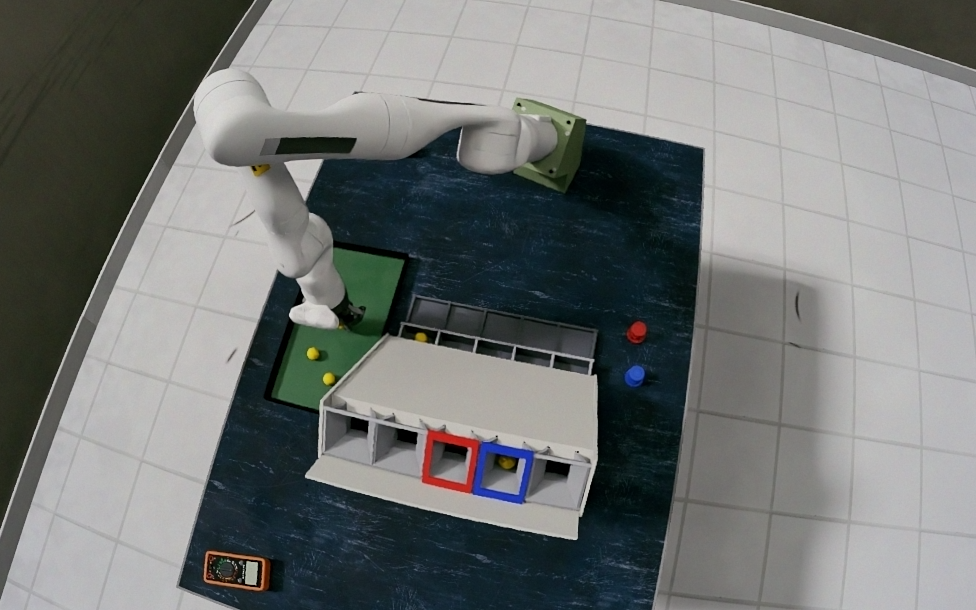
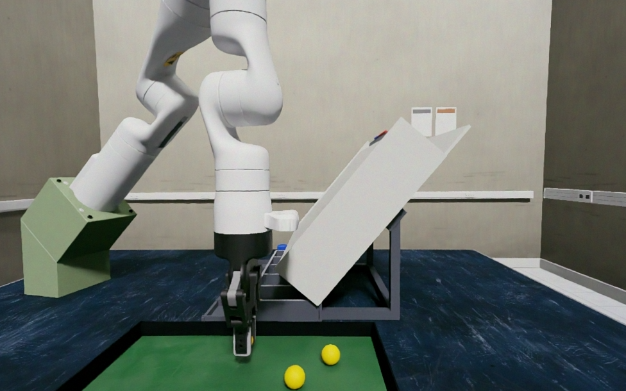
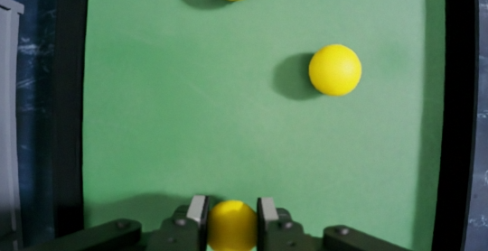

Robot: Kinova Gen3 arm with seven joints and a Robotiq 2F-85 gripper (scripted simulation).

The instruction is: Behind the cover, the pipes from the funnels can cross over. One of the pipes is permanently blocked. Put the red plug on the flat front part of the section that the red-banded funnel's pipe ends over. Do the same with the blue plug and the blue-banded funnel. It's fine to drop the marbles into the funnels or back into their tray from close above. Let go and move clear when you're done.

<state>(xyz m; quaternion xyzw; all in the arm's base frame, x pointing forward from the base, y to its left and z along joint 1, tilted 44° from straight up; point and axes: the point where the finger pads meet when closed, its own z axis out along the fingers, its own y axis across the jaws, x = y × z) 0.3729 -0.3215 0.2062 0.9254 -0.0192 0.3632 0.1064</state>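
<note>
Now: the green marble tray 2 cm to the right of my hand and 4 cm below it. From my hand the other things lie so: white sloped cover (16 cm ahead, 29 cm to the left, 16 cm above); multimeter (52 cm ahead, 15 cm to the right, 3 cm below); dark object (47 cm behind, 5 cm to the left, 3 cm below).
</note>
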